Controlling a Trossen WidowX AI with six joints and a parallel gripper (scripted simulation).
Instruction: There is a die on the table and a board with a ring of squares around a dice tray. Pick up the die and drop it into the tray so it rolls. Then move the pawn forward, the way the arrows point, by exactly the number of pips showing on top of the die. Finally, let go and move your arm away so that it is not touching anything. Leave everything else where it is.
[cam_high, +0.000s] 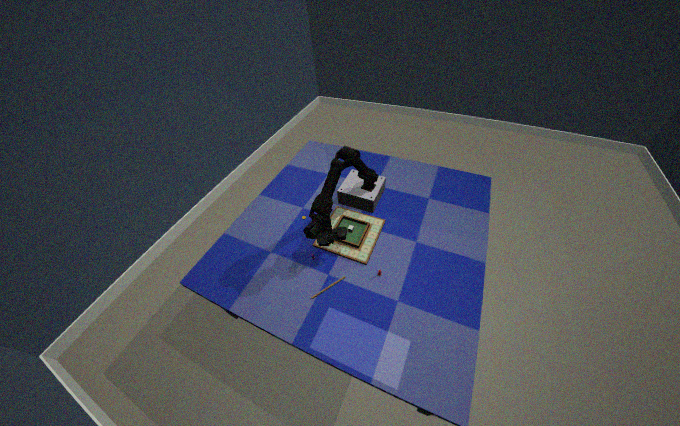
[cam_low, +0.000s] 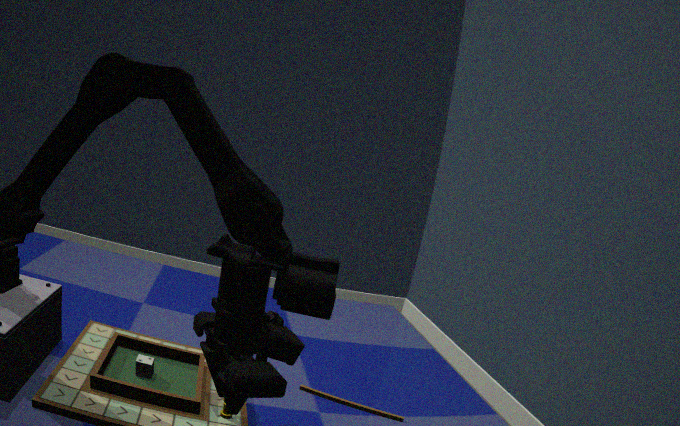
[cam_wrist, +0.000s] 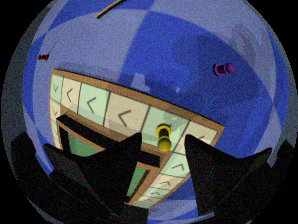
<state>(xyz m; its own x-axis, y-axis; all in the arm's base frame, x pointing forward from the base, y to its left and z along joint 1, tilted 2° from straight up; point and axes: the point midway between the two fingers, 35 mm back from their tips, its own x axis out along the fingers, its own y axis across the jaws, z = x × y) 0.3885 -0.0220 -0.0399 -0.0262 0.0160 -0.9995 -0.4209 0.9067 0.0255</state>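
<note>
My gripper tip is right at the yellow pawn. Round my gripper tip: white die: 130 mm behind, 50 mm to the left; then magenta pawn: 90 mm ahead, 30 mm to the right, 20 mm below; then green dice tray: 120 mm behind, 50 mm to the left, 20 mm below.
</note>
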